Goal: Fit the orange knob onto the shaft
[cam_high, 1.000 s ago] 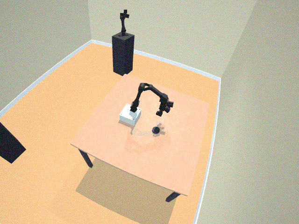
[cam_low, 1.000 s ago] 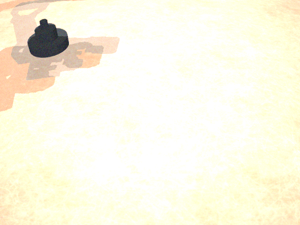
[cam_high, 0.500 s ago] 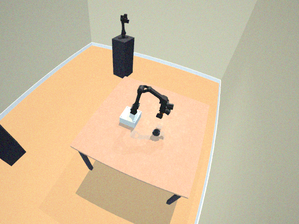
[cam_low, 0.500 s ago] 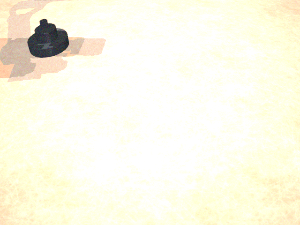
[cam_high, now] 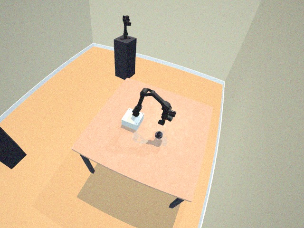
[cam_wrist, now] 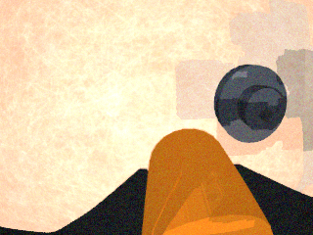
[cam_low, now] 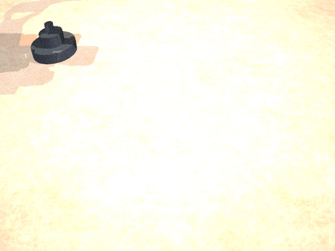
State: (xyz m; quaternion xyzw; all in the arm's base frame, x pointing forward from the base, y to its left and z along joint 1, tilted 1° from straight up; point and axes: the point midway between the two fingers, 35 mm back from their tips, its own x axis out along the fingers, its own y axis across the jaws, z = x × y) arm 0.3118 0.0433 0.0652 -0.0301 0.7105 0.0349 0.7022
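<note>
My gripper tip is 10 mm short of the round pedestal, 80 mm to the left of it and 100 mm above it. Also, from my gripper tip: orange knob (20 mm above).
</note>
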